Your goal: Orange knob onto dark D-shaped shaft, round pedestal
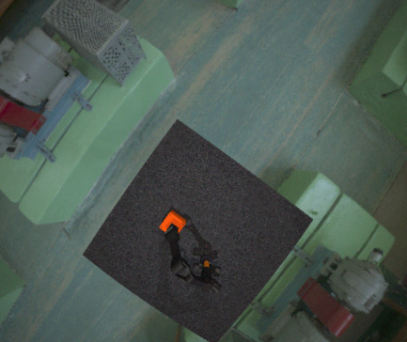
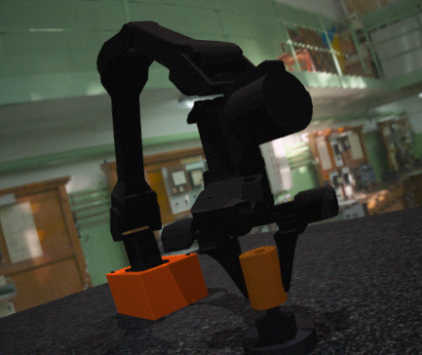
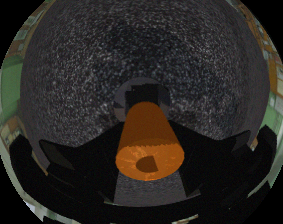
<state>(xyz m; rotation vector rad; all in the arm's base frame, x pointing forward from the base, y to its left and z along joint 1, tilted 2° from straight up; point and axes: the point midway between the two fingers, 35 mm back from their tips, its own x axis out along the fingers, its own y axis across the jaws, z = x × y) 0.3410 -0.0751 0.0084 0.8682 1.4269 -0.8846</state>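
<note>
My gripper tip is now 20 mm below the orange knob. Also, from my gripper tip: dark shaft pedestal 40 mm below.
</note>
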